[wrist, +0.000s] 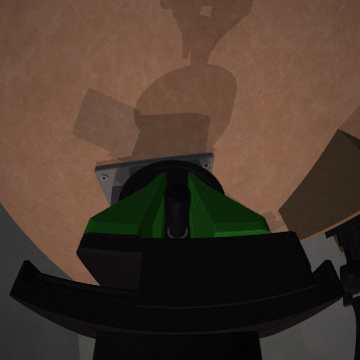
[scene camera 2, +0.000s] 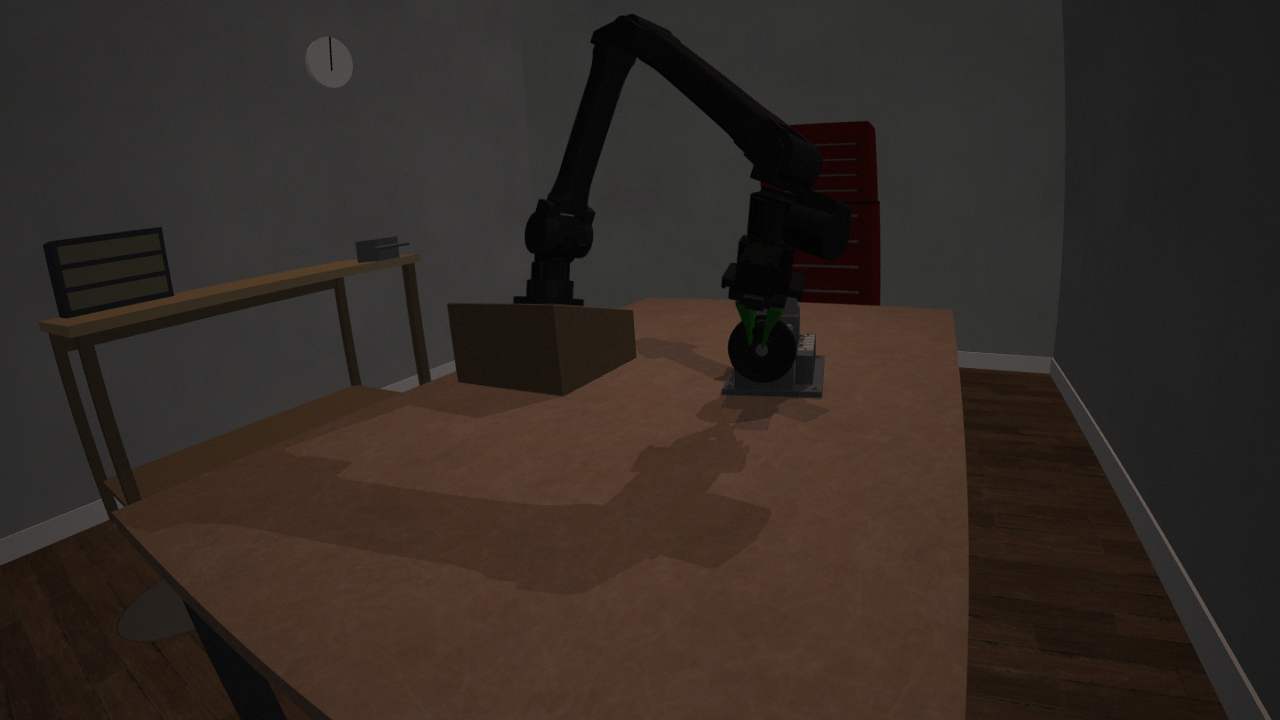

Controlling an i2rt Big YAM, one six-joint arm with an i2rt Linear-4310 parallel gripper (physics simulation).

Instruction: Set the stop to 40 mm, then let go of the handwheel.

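Places are measured from the arm's base along level axes (x down, y back, z left), in millimetres.
Where they show: gripper, fingertip midpoint: [wrist: 176, 179] [scene camera 2: 756, 345]; arm's base, origin of the base link: [wrist: 348, 220] [scene camera 2: 549, 306].
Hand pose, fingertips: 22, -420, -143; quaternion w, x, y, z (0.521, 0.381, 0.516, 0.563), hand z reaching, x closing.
Things, the pixels of their top centre, and the offset from my fingertips, as dx, dy, dz. "pt": a spot on its surface instead. Level surfaces: height alone.
- black handwheel, surface spot: [wrist: 172, 166] pt +52, +8, +36
- device's base plate, surface spot: [wrist: 106, 187] [scene camera 2: 817, 384] pt +80, -72, +94
- wheel's dark handle, middle of its top: [wrist: 179, 228] [scene camera 2: 759, 320] -32, -2, +11
- table, its level: dx +90
A black handwheel [scene camera 2: 783, 360] [wrist: 172, 166] stands upright on the front of a grey device. The device's base plate [scene camera 2: 816, 383] [wrist: 106, 187] lies on the table. My gripper [scene camera 2: 760, 342] [wrist: 176, 179] points down at the wheel's front, its green fingers in line with the hub in the scene view. The fingers stand close together on both sides of the wheel's dark handle [wrist: 177, 194], with the handle between them. The handle cannot be made out in the scene view. The stop and any millimetre scale cannot be read in either view.
A brown box [scene camera 2: 546, 351] [wrist: 327, 192] stands on the table [scene camera 2: 537, 456], left of the device in the scene view. The arm's base is behind it. A wooden bench [scene camera 2: 241, 291] stands at the left wall and a red drawer cabinet [scene camera 2: 841, 259] at the back.
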